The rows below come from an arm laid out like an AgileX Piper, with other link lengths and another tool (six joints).
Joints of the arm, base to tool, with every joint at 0 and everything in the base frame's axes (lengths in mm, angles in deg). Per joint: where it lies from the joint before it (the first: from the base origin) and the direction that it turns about. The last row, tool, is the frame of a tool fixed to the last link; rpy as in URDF.
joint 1: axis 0 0 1 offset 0.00 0.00 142.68
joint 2: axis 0 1 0 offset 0.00 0.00 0.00
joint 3: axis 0 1 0 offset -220.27 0.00 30.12
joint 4: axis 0.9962 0 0.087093 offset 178.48 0.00 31.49
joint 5: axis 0 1 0 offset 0.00 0.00 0.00
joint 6: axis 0.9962 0 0.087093 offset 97.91 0.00 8.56
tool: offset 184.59 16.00 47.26 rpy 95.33 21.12 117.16
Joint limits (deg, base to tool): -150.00..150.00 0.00..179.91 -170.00..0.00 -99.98..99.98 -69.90..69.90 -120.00..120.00
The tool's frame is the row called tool.
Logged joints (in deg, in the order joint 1, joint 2, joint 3, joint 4, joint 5, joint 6), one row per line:
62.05 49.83 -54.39 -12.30 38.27 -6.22
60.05 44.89 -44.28 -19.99 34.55 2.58
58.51 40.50 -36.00 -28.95 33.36 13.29
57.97 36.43 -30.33 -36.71 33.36 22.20
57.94 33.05 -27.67 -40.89 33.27 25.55
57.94 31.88 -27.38 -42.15 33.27 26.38
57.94 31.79 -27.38 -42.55 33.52 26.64
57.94 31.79 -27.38 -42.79 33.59 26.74
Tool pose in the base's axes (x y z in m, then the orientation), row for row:
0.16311 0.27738 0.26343 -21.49 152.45 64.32
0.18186 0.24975 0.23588 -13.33 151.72 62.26
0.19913 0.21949 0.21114 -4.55 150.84 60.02
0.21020 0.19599 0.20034 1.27 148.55 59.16
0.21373 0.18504 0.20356 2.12 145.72 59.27
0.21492 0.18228 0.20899 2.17 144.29 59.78
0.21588 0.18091 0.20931 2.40 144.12 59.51
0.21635 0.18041 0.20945 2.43 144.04 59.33
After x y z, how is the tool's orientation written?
As a rotation vector, in degrees.
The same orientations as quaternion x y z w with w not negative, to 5 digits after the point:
-0.12795 0.90767 0.38295 0.11448
-0.08028 0.91371 0.37495 0.13452
-0.02769 0.91786 0.36522 0.15293
0.00782 0.91475 0.36430 0.17449
0.01321 0.90815 0.36938 0.19657
0.01359 0.90391 0.37449 0.20622
0.01505 0.90390 0.37324 0.20841
0.01525 0.90398 0.37235 0.20962

